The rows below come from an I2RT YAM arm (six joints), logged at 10 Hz.
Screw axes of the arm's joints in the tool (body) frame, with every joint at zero. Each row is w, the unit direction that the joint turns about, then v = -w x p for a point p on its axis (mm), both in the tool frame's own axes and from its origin. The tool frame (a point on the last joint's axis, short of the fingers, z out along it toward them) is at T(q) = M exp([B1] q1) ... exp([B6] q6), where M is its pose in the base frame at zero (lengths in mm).
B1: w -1 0 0 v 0 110.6 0
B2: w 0 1 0 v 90.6 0 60
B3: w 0 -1 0 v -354.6 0 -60
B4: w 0 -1 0 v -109.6 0 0
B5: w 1 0 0 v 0 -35.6 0
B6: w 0 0 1 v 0 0 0
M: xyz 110.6 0 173.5 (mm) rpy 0 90 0 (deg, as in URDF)
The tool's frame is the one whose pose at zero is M.
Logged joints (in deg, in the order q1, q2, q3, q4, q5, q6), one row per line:
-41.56 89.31 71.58 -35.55 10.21 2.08
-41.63 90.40 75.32 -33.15 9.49 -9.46
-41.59 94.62 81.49 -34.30 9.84 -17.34
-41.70 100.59 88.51 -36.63 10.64 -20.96
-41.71 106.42 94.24 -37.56 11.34 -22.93
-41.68 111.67 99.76 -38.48 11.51 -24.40
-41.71 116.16 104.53 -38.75 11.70 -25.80
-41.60 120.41 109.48 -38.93 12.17 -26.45
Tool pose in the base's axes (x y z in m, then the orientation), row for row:
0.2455 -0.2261 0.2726 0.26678 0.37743 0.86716 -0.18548
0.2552 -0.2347 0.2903 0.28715 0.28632 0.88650 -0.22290
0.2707 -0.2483 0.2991 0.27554 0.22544 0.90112 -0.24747
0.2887 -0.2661 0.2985 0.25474 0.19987 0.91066 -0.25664
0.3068 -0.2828 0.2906 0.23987 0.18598 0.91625 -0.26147
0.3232 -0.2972 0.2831 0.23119 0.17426 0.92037 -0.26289
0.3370 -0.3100 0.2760 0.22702 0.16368 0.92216 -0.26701
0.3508 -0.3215 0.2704 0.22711 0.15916 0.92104 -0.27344
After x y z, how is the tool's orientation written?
As a quaternion, w x y z.
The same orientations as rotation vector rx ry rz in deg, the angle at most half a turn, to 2 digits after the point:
58.37 134.12 -28.69
43.83 135.70 -34.12
34.71 138.75 -38.10
31.10 141.71 -39.94
29.17 143.69 -41.00
27.45 144.99 -41.41
25.84 145.59 -42.16
25.13 145.41 -43.17

